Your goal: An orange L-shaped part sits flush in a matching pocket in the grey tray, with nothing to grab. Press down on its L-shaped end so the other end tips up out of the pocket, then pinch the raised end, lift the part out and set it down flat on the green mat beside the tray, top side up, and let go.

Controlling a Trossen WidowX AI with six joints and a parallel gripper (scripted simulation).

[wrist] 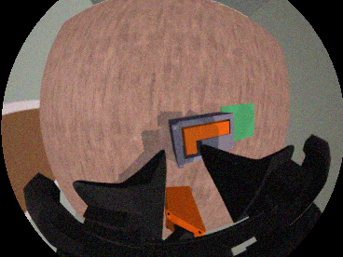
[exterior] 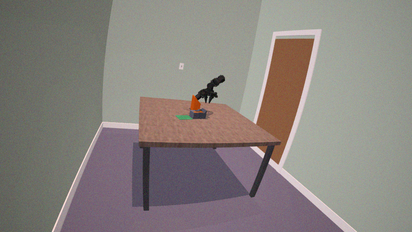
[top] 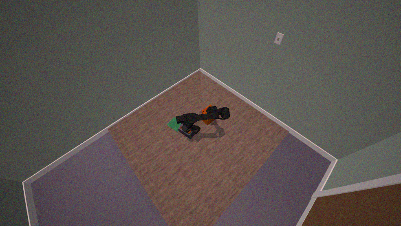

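Now: gripper tip 3 cm past the orange L-shaped part, 6 cm to the left of it and 12 cm above it. The rest, counted from my gripper tip: green mat 2 cm behind, 23 cm to the right, 18 cm below.
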